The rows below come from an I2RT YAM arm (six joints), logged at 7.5 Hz.
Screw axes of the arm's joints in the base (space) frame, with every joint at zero. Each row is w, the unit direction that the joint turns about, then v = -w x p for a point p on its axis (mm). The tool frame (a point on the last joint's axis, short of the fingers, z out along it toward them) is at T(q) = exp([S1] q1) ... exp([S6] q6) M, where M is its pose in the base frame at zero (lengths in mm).
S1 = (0, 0, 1, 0.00, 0.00, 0.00)
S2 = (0, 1, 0, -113.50, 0.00, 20.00)
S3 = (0, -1, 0, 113.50, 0.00, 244.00)
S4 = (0, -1, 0, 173.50, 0.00, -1.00)
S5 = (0, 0, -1, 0.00, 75.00, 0.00)
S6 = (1, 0, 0, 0.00, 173.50, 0.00)
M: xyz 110.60 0.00 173.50 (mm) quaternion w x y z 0.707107 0 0.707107 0
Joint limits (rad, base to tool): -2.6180..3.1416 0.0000..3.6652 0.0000..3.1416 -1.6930..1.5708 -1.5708..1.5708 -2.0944..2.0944
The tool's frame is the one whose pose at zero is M.
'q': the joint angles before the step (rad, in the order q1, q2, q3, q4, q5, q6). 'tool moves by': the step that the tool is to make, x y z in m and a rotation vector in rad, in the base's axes. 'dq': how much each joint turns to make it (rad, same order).
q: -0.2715, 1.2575, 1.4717, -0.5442, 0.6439, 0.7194
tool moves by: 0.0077, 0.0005, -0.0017, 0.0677, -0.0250, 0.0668
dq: 0.0000, 0.0247, 0.0220, -0.0225, -0.0871, 0.0549
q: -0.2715, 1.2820, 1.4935, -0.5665, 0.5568, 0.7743
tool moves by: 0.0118, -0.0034, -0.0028, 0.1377, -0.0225, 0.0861
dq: -0.0169, 0.0518, 0.0552, -0.0669, -0.1478, 0.1010
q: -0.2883, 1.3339, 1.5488, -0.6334, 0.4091, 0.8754
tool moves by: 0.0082, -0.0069, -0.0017, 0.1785, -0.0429, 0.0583
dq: -0.0333, 0.0470, 0.0553, -0.0640, -0.1619, 0.1327
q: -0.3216, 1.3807, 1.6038, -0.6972, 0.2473, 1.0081
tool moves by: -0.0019, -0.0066, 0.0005, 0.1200, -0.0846, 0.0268
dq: -0.0379, -0.0060, -0.0100, 0.0253, -0.1211, 0.0992
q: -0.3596, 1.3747, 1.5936, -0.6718, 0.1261, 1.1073
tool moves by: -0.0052, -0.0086, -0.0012, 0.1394, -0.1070, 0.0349
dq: -0.0522, -0.0214, -0.0390, 0.0584, -0.1502, 0.1174
